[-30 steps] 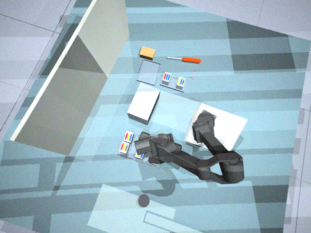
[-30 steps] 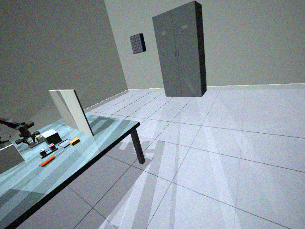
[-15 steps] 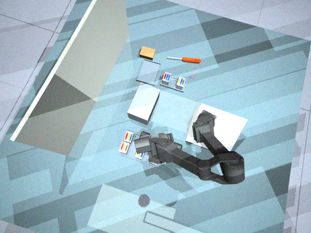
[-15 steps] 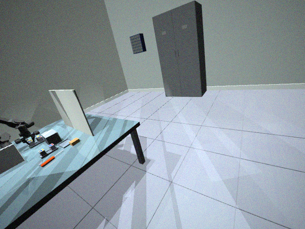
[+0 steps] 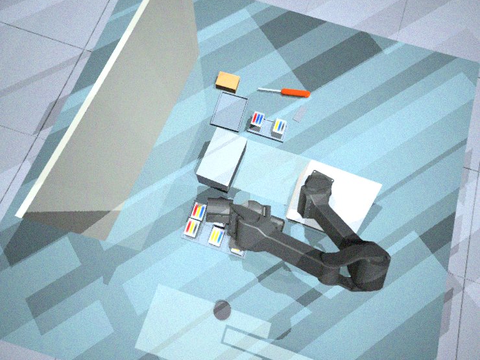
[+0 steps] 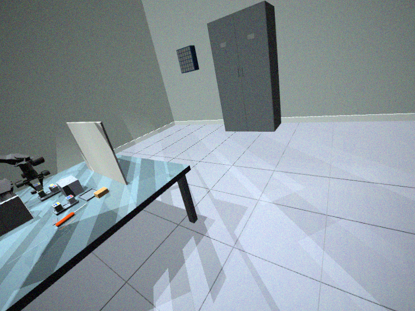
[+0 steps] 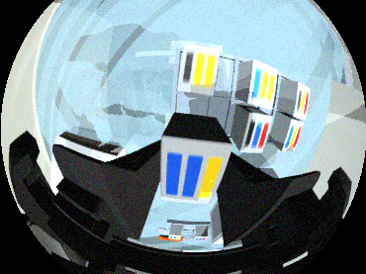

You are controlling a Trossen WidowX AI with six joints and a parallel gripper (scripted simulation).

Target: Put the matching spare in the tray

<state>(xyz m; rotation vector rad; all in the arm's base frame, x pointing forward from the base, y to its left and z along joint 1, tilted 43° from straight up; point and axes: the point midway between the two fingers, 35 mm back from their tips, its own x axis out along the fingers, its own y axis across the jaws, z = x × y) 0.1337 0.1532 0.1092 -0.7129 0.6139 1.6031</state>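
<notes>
My gripper tip is now 21 cm short of the flat grey tray, 33 cm to the left of it and 8 cm above it. From my gripper tip the other things lie so: dark disc 4 cm behind, 24 cm to the left, 8 cm below; then spare 2 cm above; then grey mounted unit 15 cm ahead, 14 cm to the right, 3 cm below.
</notes>
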